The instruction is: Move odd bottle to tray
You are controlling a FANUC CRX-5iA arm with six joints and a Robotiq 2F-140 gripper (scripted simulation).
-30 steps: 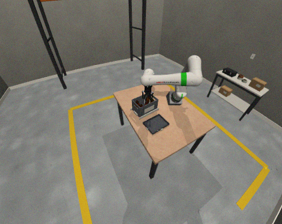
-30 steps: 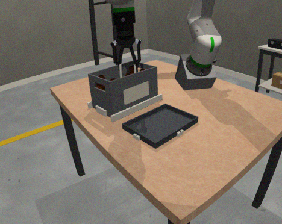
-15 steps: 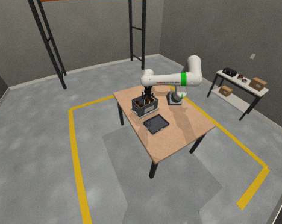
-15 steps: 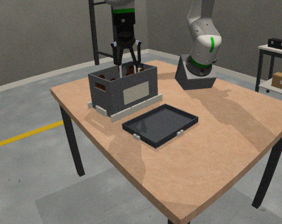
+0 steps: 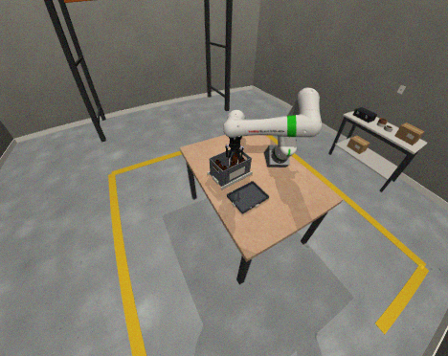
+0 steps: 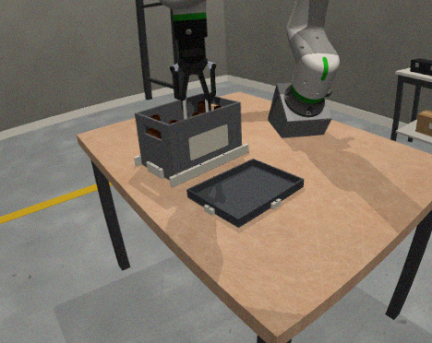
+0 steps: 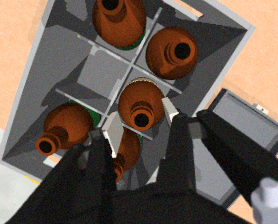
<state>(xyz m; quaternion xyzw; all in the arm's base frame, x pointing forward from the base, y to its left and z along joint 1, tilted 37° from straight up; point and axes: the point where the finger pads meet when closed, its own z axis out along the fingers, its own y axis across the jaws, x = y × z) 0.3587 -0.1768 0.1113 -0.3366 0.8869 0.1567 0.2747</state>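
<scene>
The dark grey crate lies 9 cm below my hand and 4 cm to the right of it. The rest, counted from my hand: dark tray (23 cm to the left, 16 cm below, 2 cm ahead); then bottle (9 cm to the right, 9 cm behind, 8 cm below).
</scene>
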